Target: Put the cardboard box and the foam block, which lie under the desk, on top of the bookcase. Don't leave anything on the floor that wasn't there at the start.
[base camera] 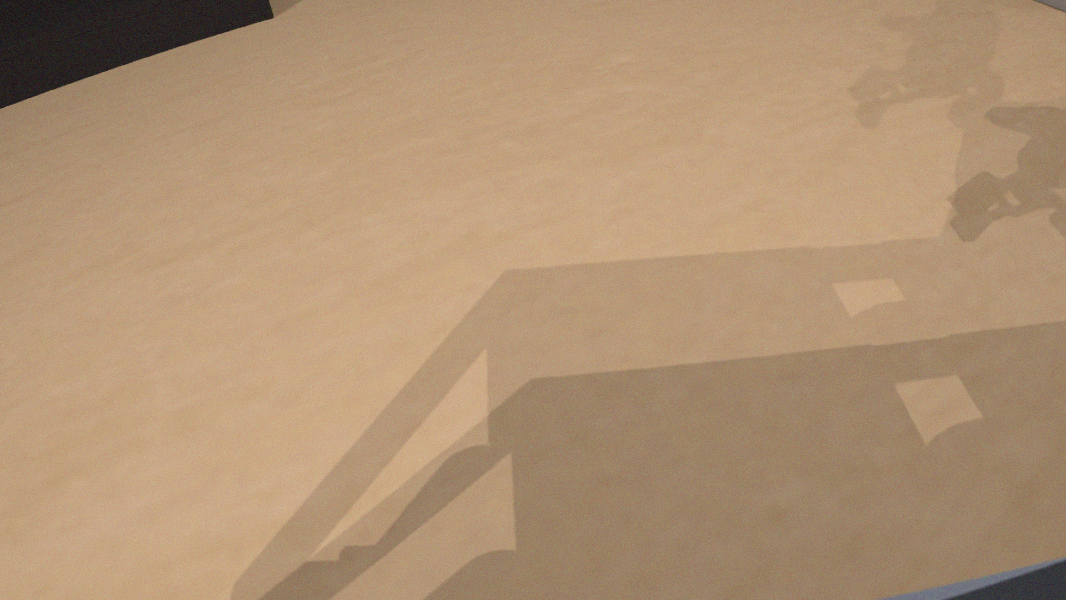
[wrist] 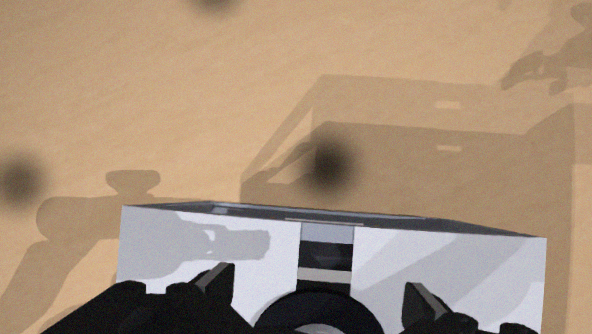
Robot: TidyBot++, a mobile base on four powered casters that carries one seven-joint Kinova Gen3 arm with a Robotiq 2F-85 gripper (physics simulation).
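Frame: origin at the arm's base, x ahead, y left, z up, level; metres.
Seen in the pictures: gripper, fingertip midpoint: (wrist: 317, 292).
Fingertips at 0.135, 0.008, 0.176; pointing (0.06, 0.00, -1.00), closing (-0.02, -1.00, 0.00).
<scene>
A point is followed by its place in that frame, as x, y, z.
My gripper (wrist: 317, 292) {0.135, 0.008, 0.176} is open and empty, its two dark fingers spread wide above the white top of my own base at the bottom of the wrist view. The cardboard box, the foam block, the desk and a recognisable bookcase do not show in either view. A dark flat-sided object (base camera: 111, 37) {1.176, 0.768, -0.339} stands at the top left of the base camera view; I cannot tell what it is.
My base (wrist: 270, 270) {0.094, 0.060, -0.014} has its edge across the lower wrist view. Shadows of the base and arm fall on the tan floor (base camera: 335, 186) {0.637, 0.212, -0.396} (wrist: 150, 100) {0.393, 0.470, -0.396}. A sliver of a grey thing shows at the base camera's top right corner. Dark blurred spots mark the wrist view.
</scene>
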